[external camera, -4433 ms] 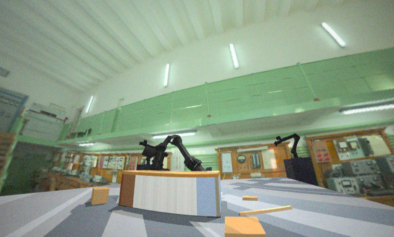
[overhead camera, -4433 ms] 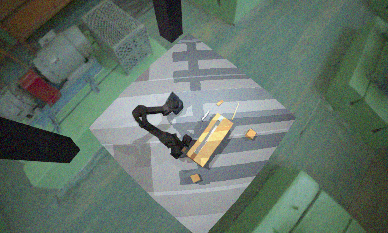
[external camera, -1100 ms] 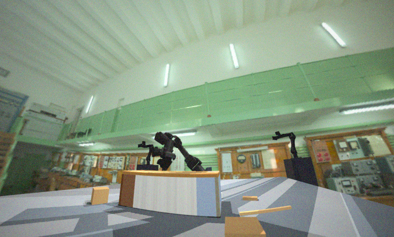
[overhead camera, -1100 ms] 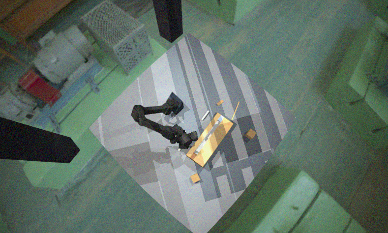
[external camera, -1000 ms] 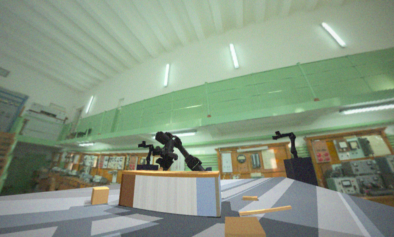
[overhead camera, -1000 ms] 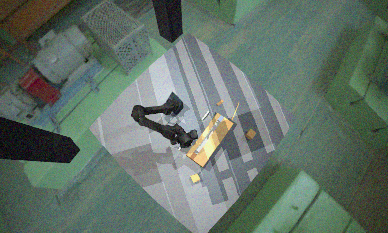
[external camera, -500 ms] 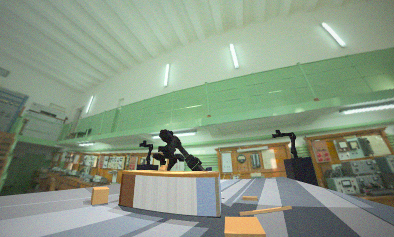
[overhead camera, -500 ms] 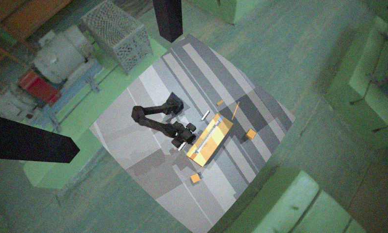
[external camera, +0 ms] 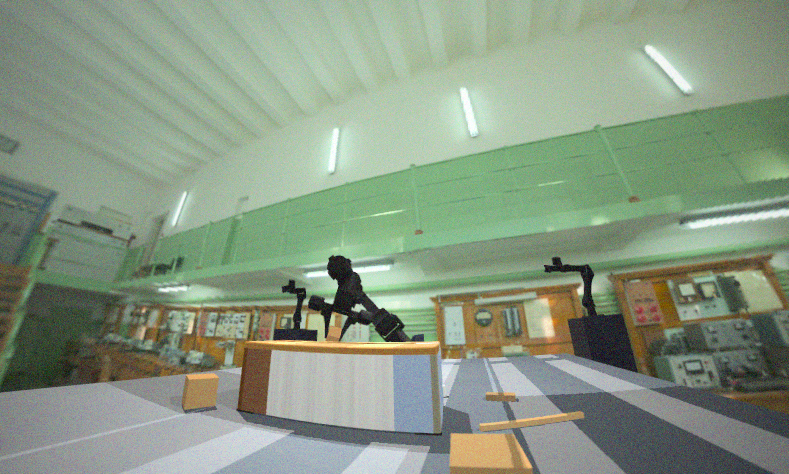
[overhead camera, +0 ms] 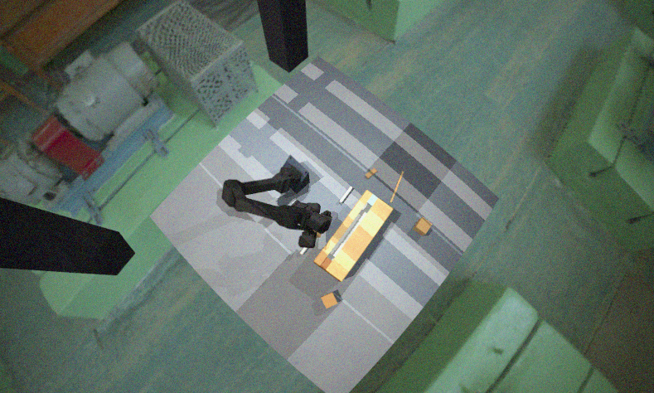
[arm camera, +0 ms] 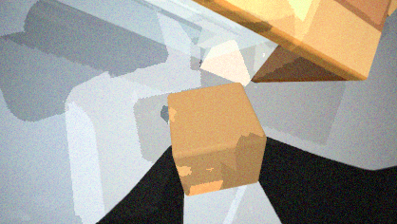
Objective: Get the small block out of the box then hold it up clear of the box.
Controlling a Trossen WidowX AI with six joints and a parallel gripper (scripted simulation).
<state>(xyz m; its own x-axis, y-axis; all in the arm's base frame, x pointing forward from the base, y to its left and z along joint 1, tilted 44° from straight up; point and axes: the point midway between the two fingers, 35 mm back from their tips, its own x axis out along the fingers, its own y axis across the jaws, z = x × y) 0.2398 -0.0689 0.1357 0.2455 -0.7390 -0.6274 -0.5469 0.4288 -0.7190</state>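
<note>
Now: gripper tip 1 cm to the right of the block and 1 cm below it. Round my gripper tip: clear-fronted box 11 cm to the left, 9 cm ahead, 7 cm below; thin orange stick 45 cm to the left, 14 cm ahead, 13 cm below; small flat piece 41 cm to the left, 12 cm below.
</note>
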